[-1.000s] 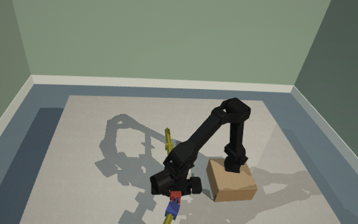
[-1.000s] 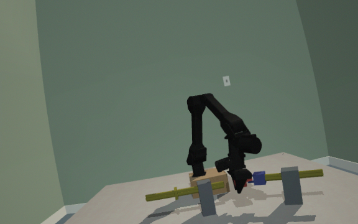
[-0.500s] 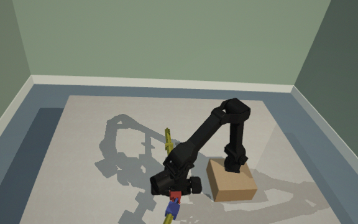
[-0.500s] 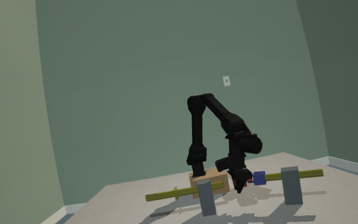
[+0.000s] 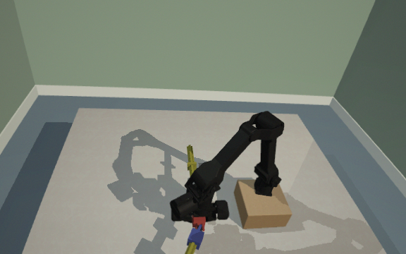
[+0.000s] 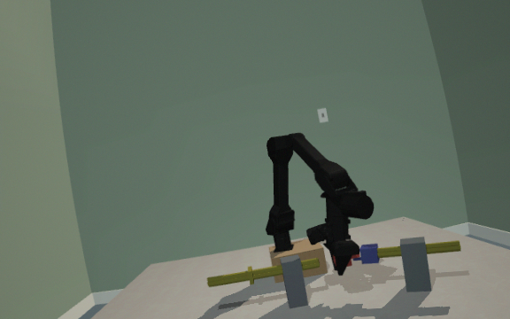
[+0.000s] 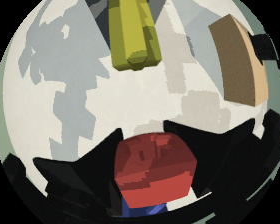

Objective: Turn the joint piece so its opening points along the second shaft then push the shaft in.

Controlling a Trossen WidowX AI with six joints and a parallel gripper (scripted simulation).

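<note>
Now: gripper tip 2 cm to the right of the red square joint piece and 4 cm below it.
</note>
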